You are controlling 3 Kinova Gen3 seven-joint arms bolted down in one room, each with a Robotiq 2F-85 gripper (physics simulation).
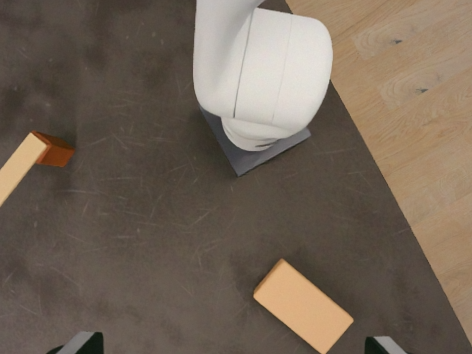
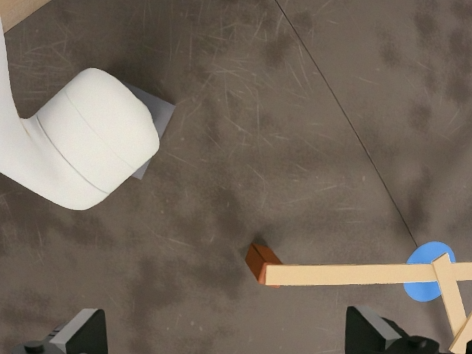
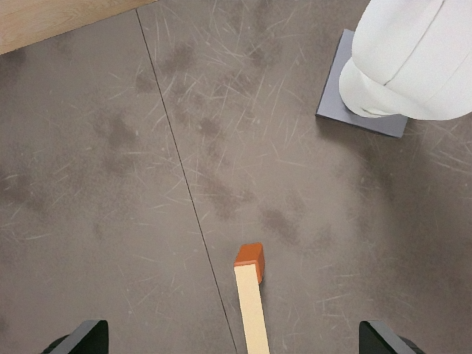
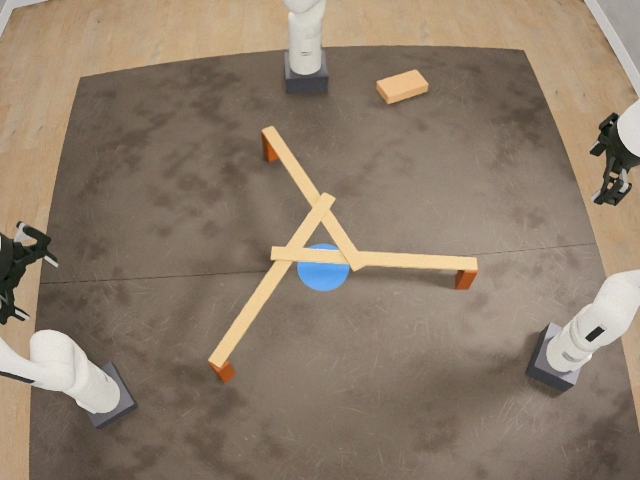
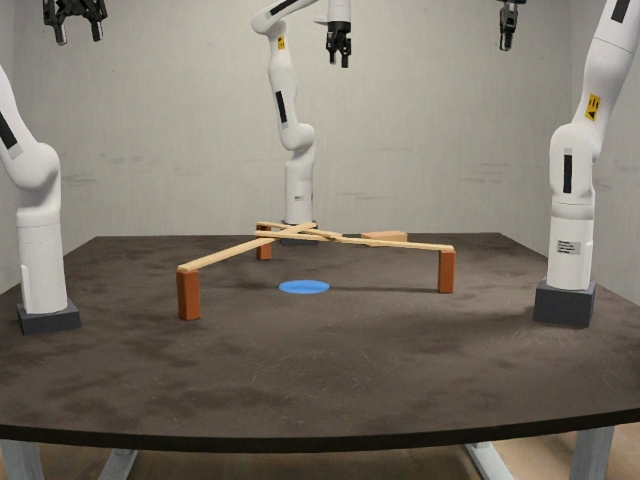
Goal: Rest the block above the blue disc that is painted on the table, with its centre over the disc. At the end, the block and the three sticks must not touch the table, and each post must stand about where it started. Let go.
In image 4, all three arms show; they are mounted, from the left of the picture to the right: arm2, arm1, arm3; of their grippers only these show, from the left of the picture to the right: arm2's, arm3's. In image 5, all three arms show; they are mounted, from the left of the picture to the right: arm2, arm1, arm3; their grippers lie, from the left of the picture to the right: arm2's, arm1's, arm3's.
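Note:
The tan block (image 1: 304,310) (image 4: 402,86) (image 5: 385,237) lies flat on the table, right of arm1's base. Three sticks rest with outer ends on upright orange posts: the back stick (image 4: 293,164), the left stick (image 2: 350,274) (image 4: 253,304) and the right stick (image 3: 252,310) (image 4: 413,259). Their inner ends overlap in a raised triangle, each lying over another stick. The blue disc (image 2: 420,293) (image 4: 323,276) (image 5: 303,286) is partly below it. Arm1's gripper (image 1: 234,345) (image 5: 338,59), arm2's gripper (image 2: 226,332) (image 4: 40,289) (image 5: 78,37) and arm3's gripper (image 3: 234,340) (image 4: 596,174) are open, empty and high up.
The back post (image 1: 57,151) (image 4: 269,147) (image 5: 264,245), left post (image 2: 260,261) (image 4: 224,370) (image 5: 188,294) and right post (image 3: 250,254) (image 4: 466,279) (image 5: 446,271) stand upright around the disc. Arm bases stand at the back, left and right of the table (image 4: 361,403).

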